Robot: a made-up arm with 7 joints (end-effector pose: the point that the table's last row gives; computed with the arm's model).
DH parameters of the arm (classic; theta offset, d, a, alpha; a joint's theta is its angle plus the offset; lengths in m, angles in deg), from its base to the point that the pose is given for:
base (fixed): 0 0.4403 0.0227 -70
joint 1: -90 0.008 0.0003 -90
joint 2: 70 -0.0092 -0.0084 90
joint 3: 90 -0.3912 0.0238 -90
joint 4: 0 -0.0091 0.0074 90
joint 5: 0 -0.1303 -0.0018 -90
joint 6: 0 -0.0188 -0.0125 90
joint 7: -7.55 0 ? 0
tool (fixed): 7.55 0.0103 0 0
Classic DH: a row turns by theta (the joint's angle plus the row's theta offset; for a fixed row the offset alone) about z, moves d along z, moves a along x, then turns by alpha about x.
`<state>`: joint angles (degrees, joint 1 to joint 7).
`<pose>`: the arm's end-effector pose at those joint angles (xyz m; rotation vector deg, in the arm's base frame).
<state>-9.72 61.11 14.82 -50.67 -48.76 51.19 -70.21</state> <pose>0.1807 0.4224 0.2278 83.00 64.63 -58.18</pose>
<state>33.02 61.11 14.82 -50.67 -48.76 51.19 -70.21</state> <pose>-0.0949 0.4278 0.2129 52.61 100.49 -78.93</pose>
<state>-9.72 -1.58 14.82 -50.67 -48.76 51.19 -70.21</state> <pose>0.1946 -0.0163 -0.0187 36.16 19.07 -84.30</pose>
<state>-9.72 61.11 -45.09 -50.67 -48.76 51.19 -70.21</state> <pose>0.1285 0.3837 0.1425 81.30 86.13 -121.20</pose>
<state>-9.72 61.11 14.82 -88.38 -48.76 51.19 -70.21</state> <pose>0.2098 0.3674 0.2744 119.27 37.90 -55.57</pose>
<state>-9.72 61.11 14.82 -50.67 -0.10 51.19 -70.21</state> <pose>0.2009 0.3959 0.2366 60.29 20.54 -47.72</pose>
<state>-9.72 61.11 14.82 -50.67 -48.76 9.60 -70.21</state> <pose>0.1760 0.4300 0.2296 101.65 35.45 -93.26</pose>
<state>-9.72 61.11 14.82 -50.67 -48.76 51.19 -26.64</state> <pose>0.1963 0.4206 0.2355 96.07 27.77 -26.97</pose>
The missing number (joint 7, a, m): 0.0236
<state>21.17 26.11 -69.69 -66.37 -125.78 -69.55 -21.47</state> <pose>-0.0964 0.1056 0.0046 63.17 43.09 113.80</pose>
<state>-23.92 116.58 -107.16 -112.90 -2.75 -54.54 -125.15</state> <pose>-0.0299 0.3966 0.4465 -25.63 59.81 126.79</pose>
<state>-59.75 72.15 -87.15 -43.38 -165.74 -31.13 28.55</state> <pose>0.3386 0.3664 0.3736 -39.04 -89.48 121.21</pose>
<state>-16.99 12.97 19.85 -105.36 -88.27 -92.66 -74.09</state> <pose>0.2794 0.1387 0.1370 -78.67 42.93 68.59</pose>
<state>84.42 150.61 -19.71 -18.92 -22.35 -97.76 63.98</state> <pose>0.3499 0.3918 0.5646 -2.07 51.73 -51.95</pose>
